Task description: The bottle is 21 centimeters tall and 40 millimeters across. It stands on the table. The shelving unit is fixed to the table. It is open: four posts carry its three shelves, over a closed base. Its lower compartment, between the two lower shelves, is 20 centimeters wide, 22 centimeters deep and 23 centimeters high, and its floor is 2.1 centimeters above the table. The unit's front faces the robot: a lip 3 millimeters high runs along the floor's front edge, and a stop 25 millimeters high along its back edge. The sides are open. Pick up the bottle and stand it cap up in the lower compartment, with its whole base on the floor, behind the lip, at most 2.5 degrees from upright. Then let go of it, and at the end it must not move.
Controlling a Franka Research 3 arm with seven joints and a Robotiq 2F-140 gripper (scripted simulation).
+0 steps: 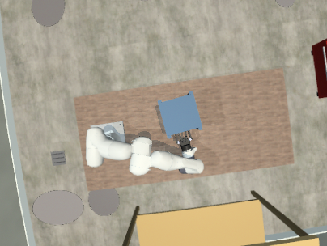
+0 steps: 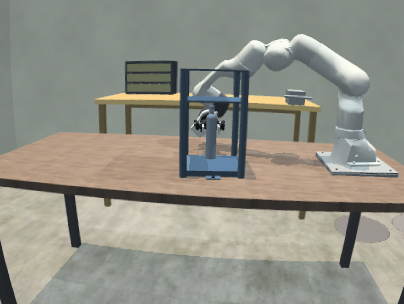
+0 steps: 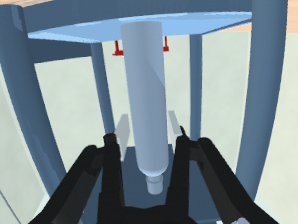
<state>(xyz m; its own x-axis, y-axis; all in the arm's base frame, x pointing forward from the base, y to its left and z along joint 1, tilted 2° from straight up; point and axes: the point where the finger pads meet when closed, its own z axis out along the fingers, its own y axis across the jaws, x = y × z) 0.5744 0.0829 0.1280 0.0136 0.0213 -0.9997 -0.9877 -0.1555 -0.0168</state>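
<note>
Now: hand 10 mm past the shelving unit, 60 mm to the right of it and 50 mm below it.
</note>
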